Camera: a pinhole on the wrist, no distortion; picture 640 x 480 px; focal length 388.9 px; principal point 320.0 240.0 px. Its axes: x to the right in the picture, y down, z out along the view. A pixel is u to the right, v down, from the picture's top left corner.
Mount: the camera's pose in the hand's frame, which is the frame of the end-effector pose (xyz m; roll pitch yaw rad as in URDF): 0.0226 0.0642 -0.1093 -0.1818 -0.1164 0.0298
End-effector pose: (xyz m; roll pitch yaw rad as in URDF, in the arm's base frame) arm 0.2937 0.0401 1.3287 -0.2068 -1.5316 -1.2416
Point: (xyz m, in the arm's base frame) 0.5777 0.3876 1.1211
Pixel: 172 391
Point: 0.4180 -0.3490 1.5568
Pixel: behind the camera
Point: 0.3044 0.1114 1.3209
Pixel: 290 67
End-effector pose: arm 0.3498 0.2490 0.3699 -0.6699 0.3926 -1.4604
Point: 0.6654 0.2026 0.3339
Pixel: 450 390
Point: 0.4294 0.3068 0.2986
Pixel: 223 374
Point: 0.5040 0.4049 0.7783
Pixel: 111 66
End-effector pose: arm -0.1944 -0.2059 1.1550 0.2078 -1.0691 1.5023
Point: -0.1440 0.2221 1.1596
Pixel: behind the camera
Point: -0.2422 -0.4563 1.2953
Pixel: 345 195
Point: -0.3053 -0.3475 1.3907
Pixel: 504 269
